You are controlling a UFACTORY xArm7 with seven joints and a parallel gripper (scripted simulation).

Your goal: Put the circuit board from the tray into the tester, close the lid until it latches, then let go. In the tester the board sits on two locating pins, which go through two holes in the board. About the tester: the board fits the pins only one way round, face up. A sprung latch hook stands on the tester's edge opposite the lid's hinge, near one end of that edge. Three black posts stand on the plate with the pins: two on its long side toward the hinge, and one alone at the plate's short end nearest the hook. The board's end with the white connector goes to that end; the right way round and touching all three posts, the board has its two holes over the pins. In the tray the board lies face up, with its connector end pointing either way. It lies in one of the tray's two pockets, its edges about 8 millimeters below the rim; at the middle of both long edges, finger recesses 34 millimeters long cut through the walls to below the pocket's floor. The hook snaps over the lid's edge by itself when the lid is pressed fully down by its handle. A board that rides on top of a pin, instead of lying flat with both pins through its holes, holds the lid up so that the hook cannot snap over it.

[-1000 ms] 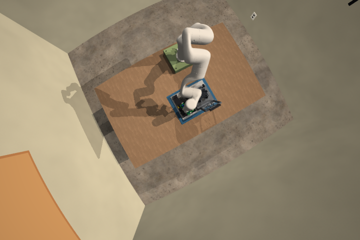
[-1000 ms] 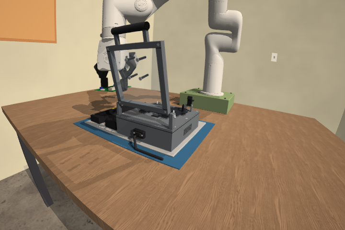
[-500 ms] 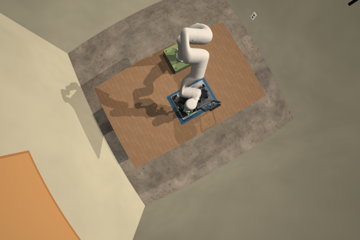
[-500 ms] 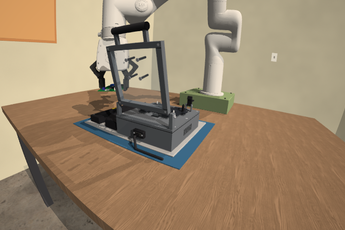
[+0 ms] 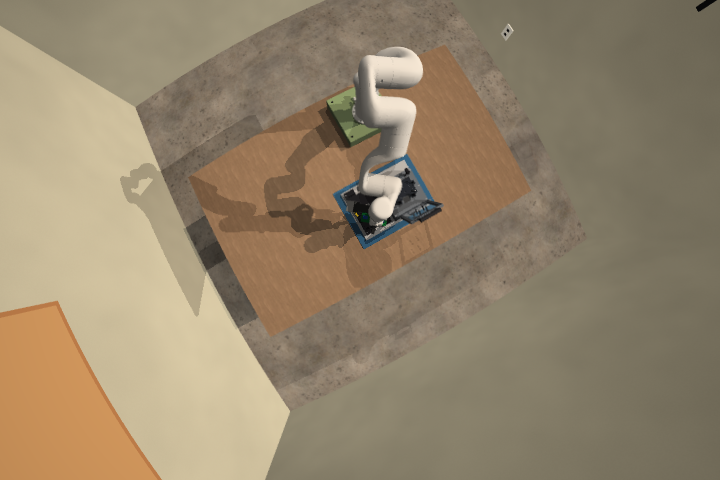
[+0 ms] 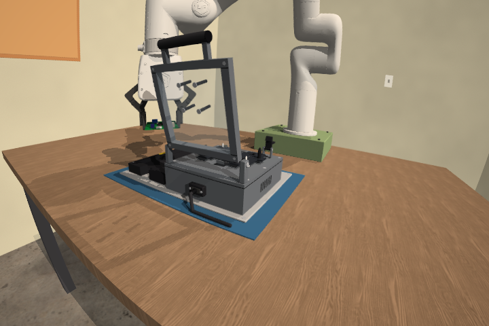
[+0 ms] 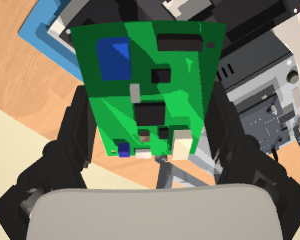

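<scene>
My hand is right at the green circuit board. Also, from my hand: latch hook (240 mm to the left, 80 mm behind, 40 mm below); then tester lid (160 mm to the left, 100 mm ahead, 60 mm above).
</scene>
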